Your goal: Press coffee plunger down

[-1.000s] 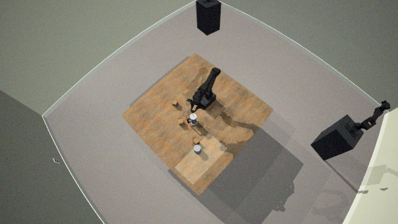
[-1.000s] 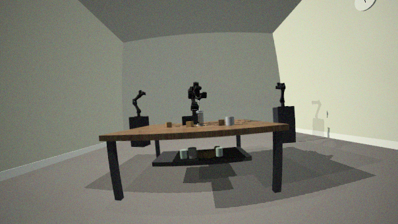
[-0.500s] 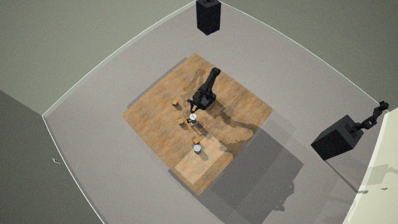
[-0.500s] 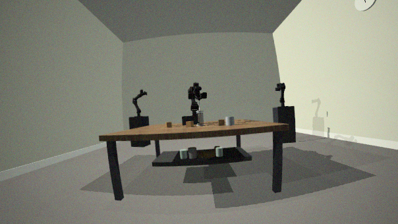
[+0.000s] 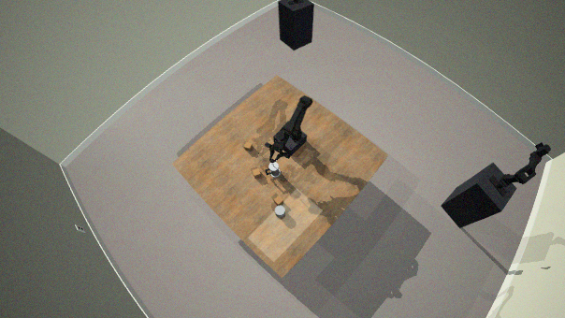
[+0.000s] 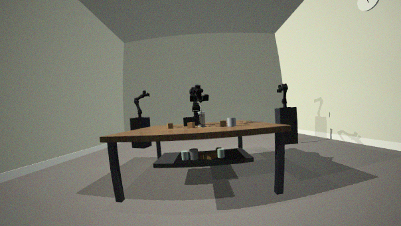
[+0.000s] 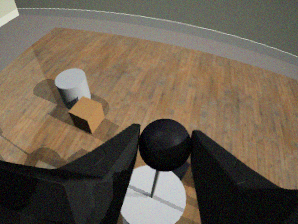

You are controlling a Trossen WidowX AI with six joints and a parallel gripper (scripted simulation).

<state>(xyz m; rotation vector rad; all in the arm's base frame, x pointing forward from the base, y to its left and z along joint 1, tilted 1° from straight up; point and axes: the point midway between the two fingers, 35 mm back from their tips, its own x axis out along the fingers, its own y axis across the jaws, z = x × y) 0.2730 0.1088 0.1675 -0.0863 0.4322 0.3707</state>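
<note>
Right now the coffee press is 1 cm to the right of my gripper tip and 12 cm below it. From my gripper tip the other things lie so: grey cup: 14 cm ahead, 27 cm to the left, 21 cm below.
</note>
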